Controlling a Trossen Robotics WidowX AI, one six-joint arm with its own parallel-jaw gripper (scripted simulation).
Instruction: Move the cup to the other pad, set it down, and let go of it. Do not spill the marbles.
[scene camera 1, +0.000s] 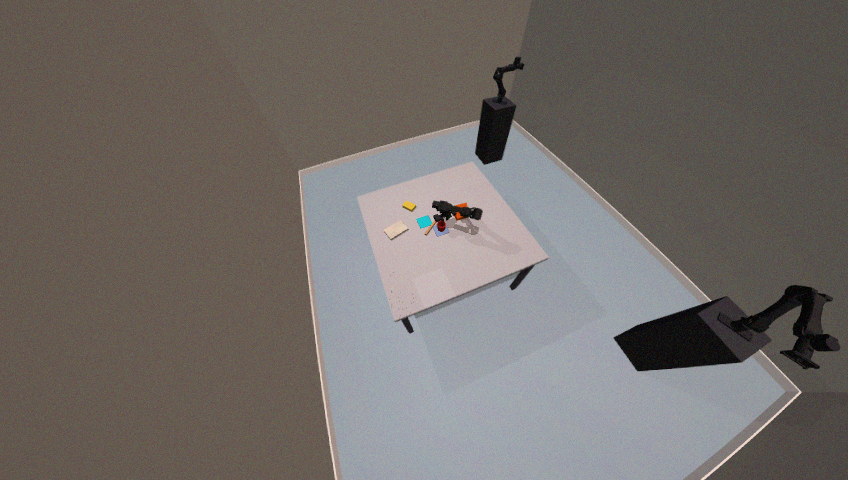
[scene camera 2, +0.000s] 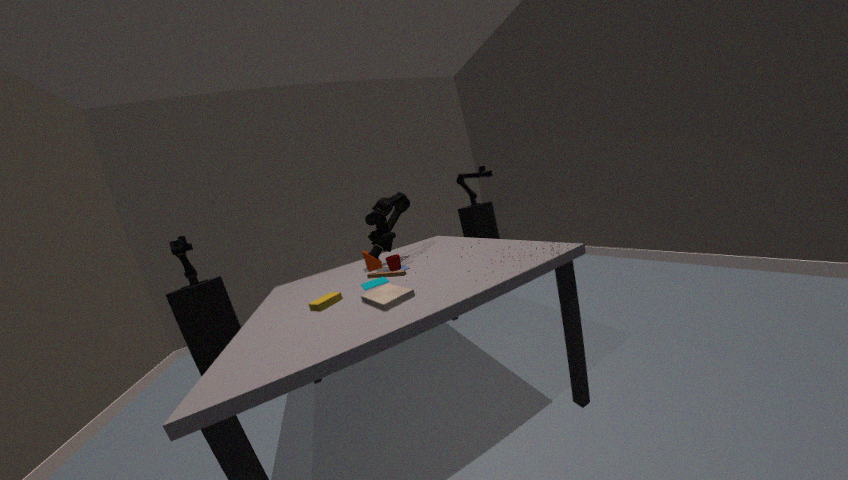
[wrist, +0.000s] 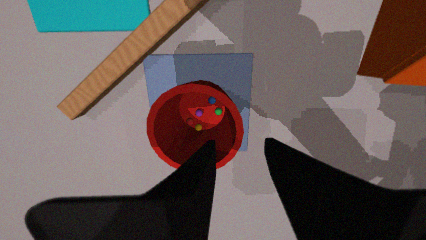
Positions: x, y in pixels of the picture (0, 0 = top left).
Scene:
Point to the gripper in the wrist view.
At 239, 145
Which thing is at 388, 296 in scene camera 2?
A beige slab.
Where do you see a red cup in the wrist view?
174, 141

